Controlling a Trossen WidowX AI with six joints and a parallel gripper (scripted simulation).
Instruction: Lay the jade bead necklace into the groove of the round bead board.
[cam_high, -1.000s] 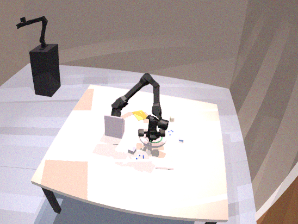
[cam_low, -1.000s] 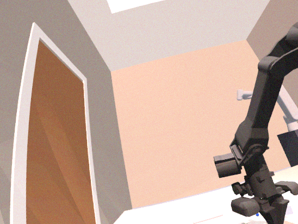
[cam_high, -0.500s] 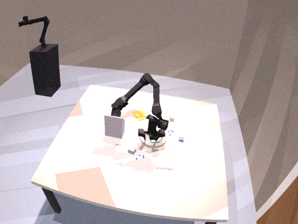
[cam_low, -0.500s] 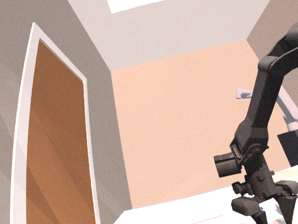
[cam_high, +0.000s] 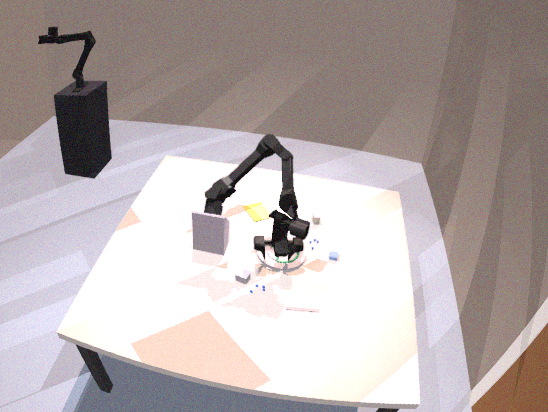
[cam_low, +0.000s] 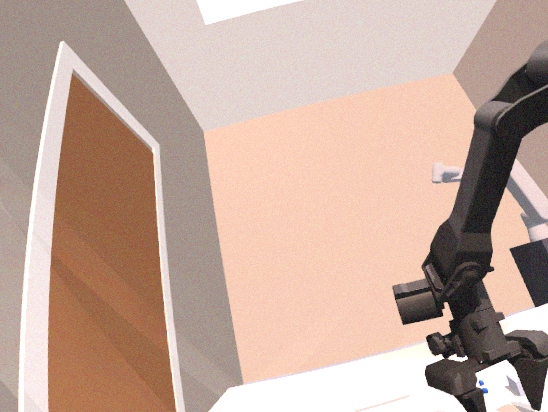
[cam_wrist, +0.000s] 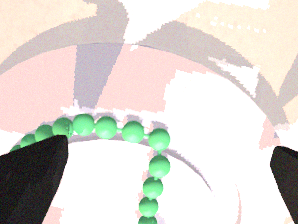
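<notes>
Now: the round white bead board 60 mm to the left of my gripper tip, 10 mm below it and 10 mm ahead of it. Round my gripper tip: thin rod (230 mm to the right, 130 mm ahead, 20 mm below); then blue block (230 mm ahead, 90 mm to the left, 10 mm below); then cream block (310 mm to the left, 140 mm ahead).
</notes>
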